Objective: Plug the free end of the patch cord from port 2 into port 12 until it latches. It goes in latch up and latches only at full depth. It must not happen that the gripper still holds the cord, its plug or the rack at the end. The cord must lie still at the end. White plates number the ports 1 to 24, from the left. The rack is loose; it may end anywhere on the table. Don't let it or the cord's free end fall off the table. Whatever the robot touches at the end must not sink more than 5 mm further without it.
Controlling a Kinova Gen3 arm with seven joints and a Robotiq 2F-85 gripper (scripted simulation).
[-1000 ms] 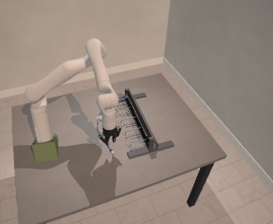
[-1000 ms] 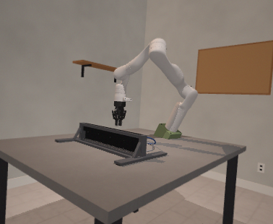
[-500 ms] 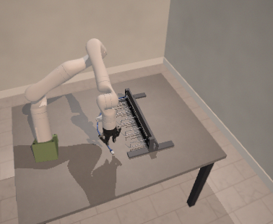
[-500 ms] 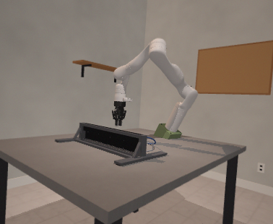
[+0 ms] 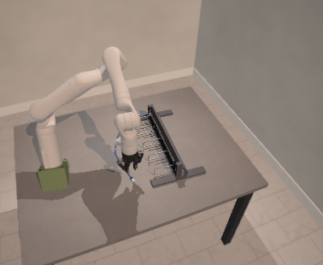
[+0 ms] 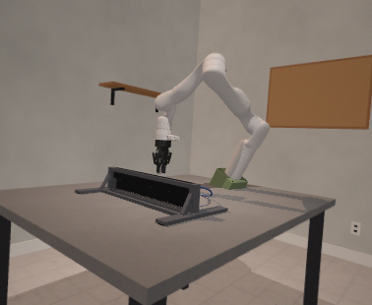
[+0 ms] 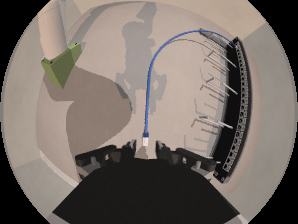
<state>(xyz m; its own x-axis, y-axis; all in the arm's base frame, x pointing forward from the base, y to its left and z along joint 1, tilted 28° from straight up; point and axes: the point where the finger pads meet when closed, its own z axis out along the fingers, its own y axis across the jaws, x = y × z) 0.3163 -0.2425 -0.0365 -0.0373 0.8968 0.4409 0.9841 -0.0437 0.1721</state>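
The white plug lies 1 cm to the right of my hand and 8 cm below it.
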